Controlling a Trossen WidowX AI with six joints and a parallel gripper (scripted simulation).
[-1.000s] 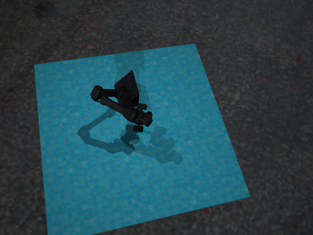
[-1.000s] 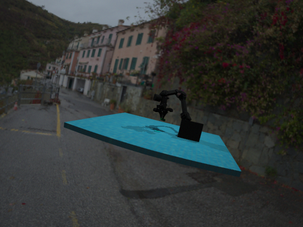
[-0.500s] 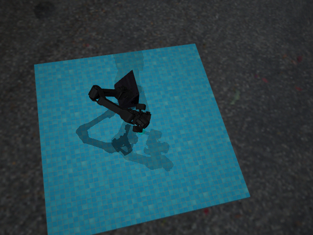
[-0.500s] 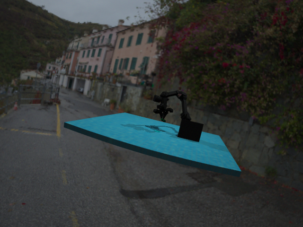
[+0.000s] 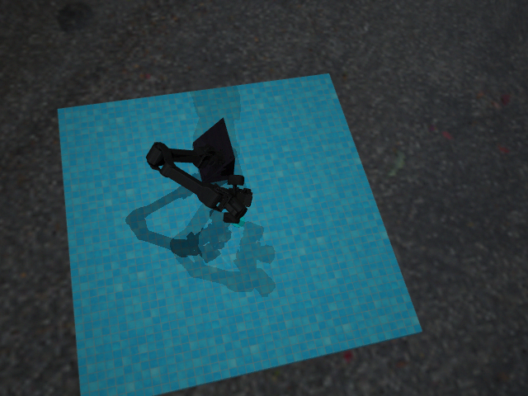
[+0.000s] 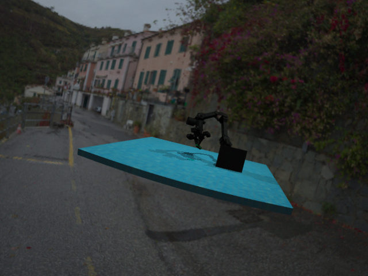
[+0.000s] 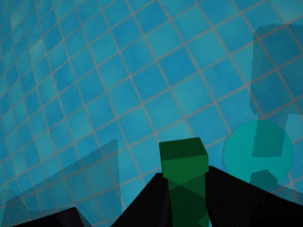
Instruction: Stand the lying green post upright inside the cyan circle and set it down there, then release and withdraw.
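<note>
The cyan circle lies 12 cm below my gripper tip, 3 cm ahead of it and 2 cm to the right of it. From my gripper tip the other things lie so: green post: 2 cm to the right, 1 cm below, 1 cm behind.
</note>
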